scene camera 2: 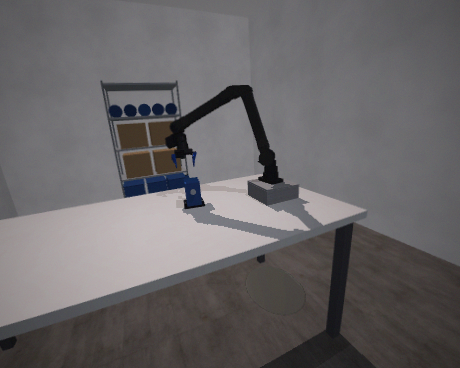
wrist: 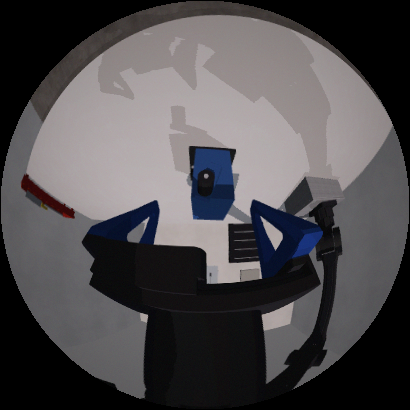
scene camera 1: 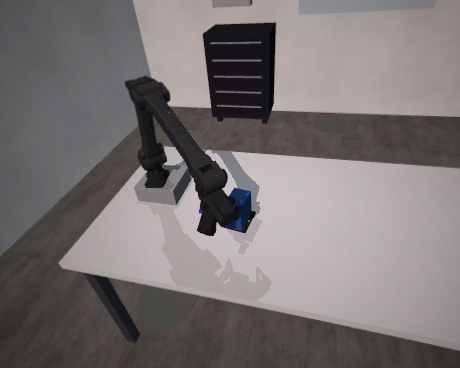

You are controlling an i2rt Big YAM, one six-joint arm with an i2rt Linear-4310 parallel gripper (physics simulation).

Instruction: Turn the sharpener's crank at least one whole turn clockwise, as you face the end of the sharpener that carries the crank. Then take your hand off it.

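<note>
The blue sharpener stands upright on a black base on the white table. In the wrist view its crank shows as a black handle with a pale dot, in front of the blue body. The crank is hidden by the arm in scene camera 1 and by the body in scene camera 2. My gripper is wide open and empty, its blue fingers apart from the crank. It hangs above the sharpener in scene camera 2. In scene camera 1 the fingers are mostly hidden.
The arm's grey base block stands to one side of the sharpener. A black drawer cabinet and a shelf rack stand away from the table. A red object shows at the wrist view's left edge.
</note>
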